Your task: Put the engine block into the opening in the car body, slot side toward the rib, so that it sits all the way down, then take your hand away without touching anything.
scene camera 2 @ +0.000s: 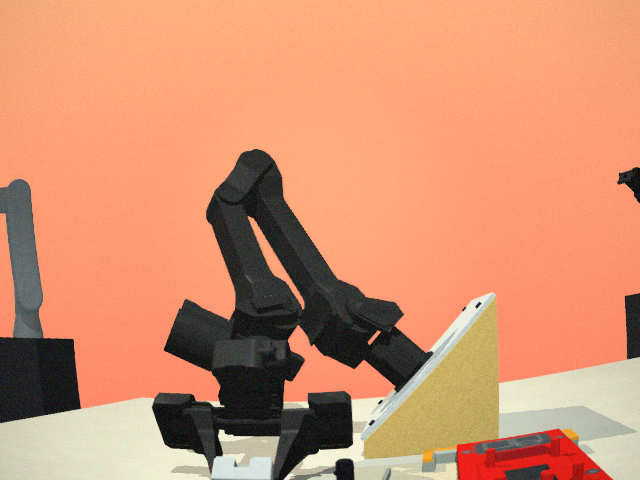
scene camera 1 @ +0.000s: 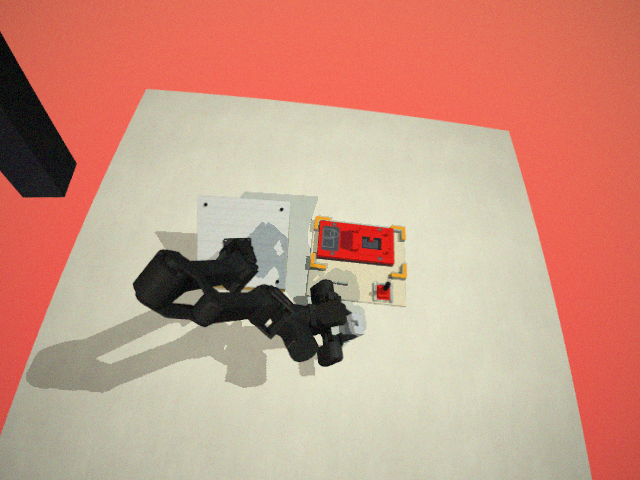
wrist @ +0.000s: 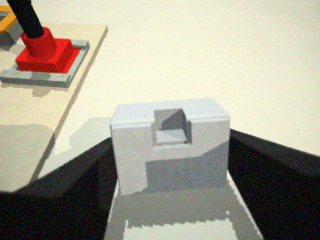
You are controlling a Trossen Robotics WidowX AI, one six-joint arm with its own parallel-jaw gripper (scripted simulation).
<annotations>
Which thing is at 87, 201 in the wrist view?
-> My gripper.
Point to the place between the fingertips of my gripper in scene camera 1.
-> At 354, 325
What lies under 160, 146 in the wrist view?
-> An engine block.
</annotations>
